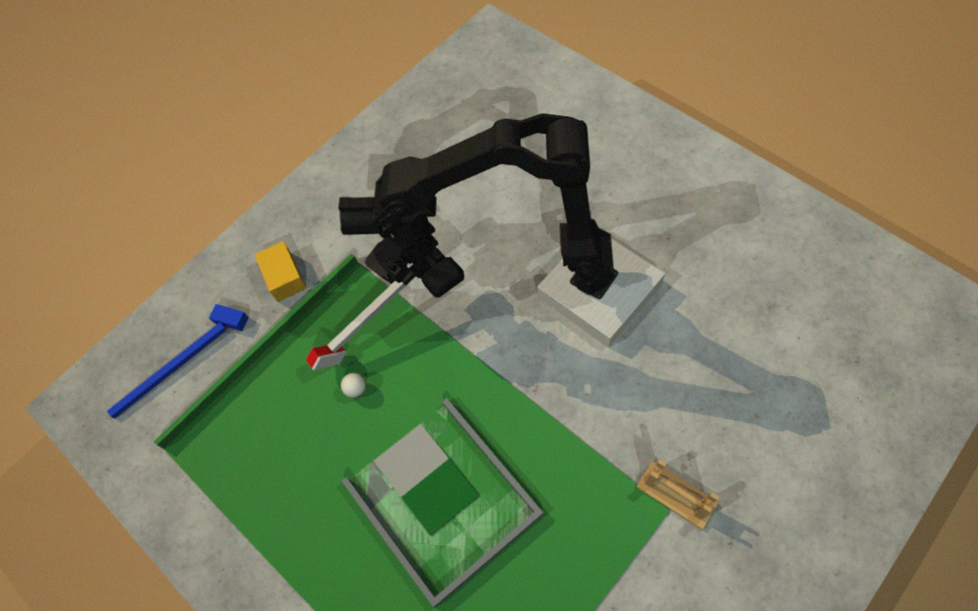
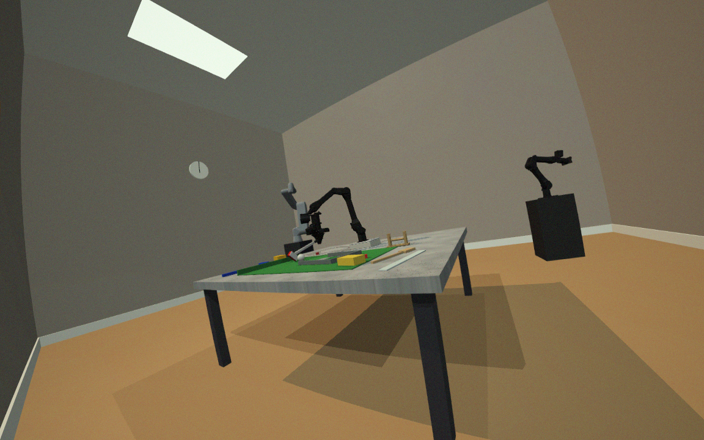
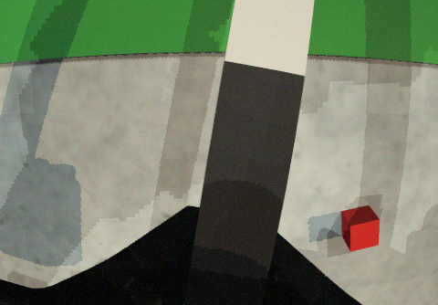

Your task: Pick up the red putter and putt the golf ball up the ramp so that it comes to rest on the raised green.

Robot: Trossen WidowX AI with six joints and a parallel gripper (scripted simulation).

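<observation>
Now: the red putter 110 mm ahead of my gripper tip and 30 mm to the right of it. Also, from my gripper tip: white golf ball (230 mm ahead, 10 mm to the left, 50 mm below); then yellow block (130 mm ahead, 260 mm to the right, 50 mm below); then dark green rail (270 mm ahead, 180 mm to the right, 60 mm below).
</observation>
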